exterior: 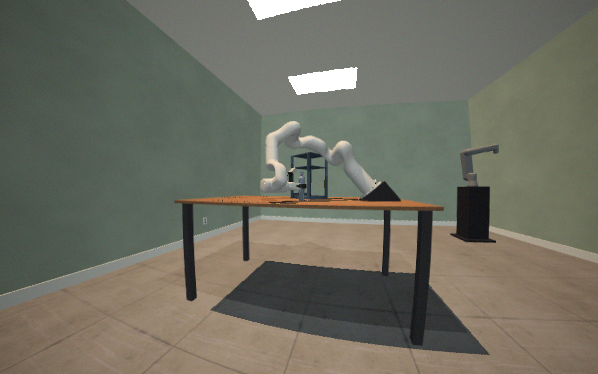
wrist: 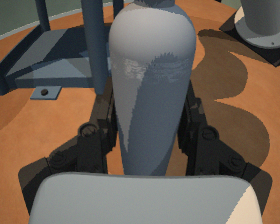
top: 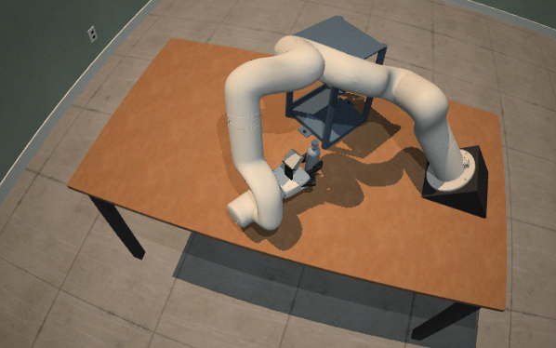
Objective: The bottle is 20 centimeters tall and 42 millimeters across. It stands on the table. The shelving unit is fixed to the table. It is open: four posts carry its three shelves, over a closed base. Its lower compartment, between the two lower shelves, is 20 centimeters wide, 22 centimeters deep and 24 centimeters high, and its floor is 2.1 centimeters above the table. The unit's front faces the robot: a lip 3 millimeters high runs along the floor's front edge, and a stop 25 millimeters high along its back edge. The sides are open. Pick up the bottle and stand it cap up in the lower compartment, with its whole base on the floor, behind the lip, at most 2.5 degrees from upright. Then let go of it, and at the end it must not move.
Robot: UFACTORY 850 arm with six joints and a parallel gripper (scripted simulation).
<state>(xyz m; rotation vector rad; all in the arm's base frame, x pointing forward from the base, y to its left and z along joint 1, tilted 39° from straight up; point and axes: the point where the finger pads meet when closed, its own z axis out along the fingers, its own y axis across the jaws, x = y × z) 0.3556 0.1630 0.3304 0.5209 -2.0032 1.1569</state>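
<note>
Now: hand 30 cm to the left of the dark blue shelving unit, 9 cm below it and 1 cm short of it.
</note>
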